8 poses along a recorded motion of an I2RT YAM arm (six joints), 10 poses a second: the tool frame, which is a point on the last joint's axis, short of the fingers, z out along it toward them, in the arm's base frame.
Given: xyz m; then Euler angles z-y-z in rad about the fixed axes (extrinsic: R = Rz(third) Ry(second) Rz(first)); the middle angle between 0 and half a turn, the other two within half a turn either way.
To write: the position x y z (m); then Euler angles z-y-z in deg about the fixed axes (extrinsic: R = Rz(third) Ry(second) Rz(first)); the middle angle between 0 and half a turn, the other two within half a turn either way. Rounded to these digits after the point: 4 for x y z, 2 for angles.
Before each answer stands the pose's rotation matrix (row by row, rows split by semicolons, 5 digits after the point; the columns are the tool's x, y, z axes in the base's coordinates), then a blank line. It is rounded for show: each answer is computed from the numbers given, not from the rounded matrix.
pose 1, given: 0.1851 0.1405 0.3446 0.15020 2.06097 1.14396
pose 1, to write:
-0.32892 -0.87087 0.36525; -0.36177 0.47346 0.80310; -0.87232 0.13202 -0.47078

0.1851 0.1405 0.3446 8.61 118.08 65.54
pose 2, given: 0.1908 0.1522 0.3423 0.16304 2.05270 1.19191
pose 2, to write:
-0.31996 -0.88893 0.32776; -0.36485 0.43487 0.82327; -0.87436 0.14383 -0.46347

0.1908 0.1522 0.3423 9.34 117.61 68.29
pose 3, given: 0.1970 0.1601 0.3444 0.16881 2.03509 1.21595
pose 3, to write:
-0.31091 -0.89823 0.31066; -0.35555 0.41305 0.83843; -0.88143 0.15022 -0.44779

0.1970 0.1601 0.3444 9.67 116.60 69.67
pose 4, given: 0.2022 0.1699 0.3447 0.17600 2.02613 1.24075
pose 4, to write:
-0.30596 -0.90646 0.29107; -0.35285 0.39192 0.84964; -0.88424 0.15725 -0.43976

0.2022 0.1699 0.3447 10.08 116.09 71.09
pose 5, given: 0.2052 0.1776 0.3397 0.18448 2.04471 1.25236
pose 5, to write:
-0.31467 -0.90740 0.27858; -0.36864 0.38728 0.84506; -0.87469 0.16322 -0.45637

0.2052 0.1776 0.3397 10.57 117.15 71.75
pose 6, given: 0.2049 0.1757 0.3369 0.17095 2.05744 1.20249
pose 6, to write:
-0.32463 -0.89070 0.31824; -0.36869 0.42901 0.82463; -0.87102 0.15037 -0.46766

0.2049 0.1757 0.3369 9.79 117.88 68.90
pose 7, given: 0.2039 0.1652 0.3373 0.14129 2.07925 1.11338
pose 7, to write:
-0.33920 -0.85798 0.38576; -0.37024 0.49874 0.78370; -0.86479 0.12301 -0.48683

0.2039 0.1652 0.3373 8.10 119.13 63.79
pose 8, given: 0.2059 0.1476 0.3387 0.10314 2.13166 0.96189
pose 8, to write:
-0.38708 -0.78459 0.48434; -0.37511 0.61385 0.69460; -0.84230 0.08718 -0.53192

0.2059 0.1476 0.3387 5.91 122.14 55.11
